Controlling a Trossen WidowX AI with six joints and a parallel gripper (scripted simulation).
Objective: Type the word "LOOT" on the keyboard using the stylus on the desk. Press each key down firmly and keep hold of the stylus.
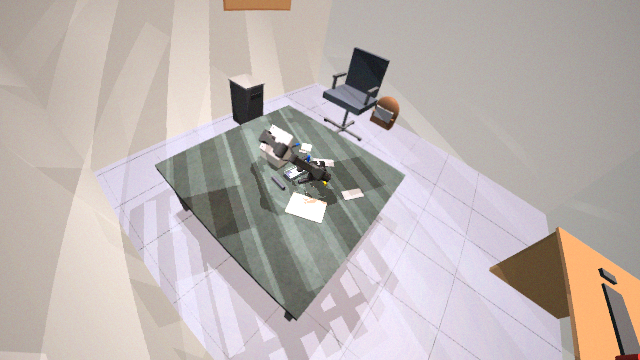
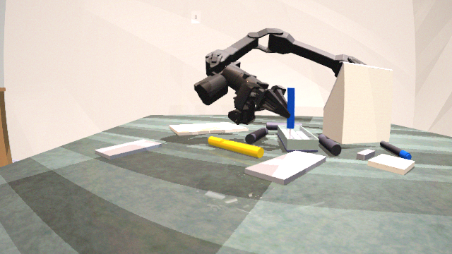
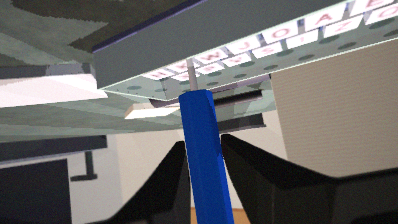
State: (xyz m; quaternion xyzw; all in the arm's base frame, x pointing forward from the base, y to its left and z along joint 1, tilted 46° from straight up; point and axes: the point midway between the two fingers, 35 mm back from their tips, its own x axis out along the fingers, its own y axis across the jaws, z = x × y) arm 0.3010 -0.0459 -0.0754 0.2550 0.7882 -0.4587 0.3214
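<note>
My gripper tip is 30 mm past the keyboard, 40 mm to the left of it and 50 mm above it. The rest, counted from my gripper tip: thin white tip 50 mm below; then yellow cylinder 140 mm ahead, 20 mm to the left, 60 mm below; then blue stylus 10 mm below.
</note>
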